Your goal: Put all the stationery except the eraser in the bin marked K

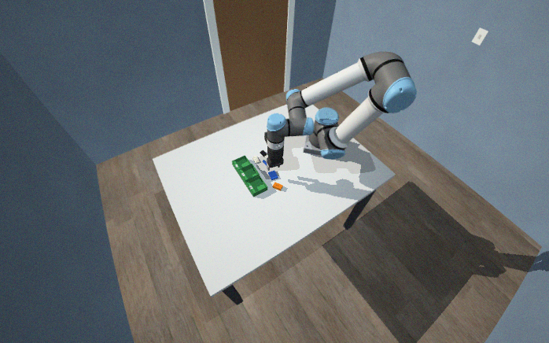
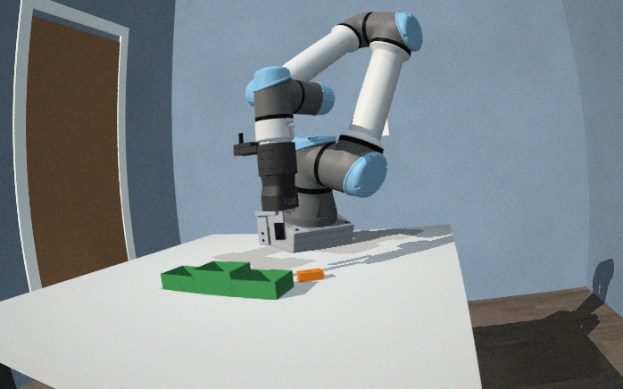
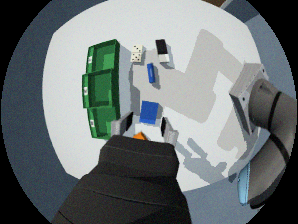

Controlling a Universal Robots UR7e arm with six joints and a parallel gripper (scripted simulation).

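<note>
Now: the blue block 8 cm below my hand. Also, from my hand: blue stick: 1 cm behind, 9 cm to the right, 8 cm below; then orange block: 2 cm ahead, 9 cm to the left, 8 cm below; then three joined green bins: 11 cm ahead, 6 cm to the right, 7 cm below.
</note>
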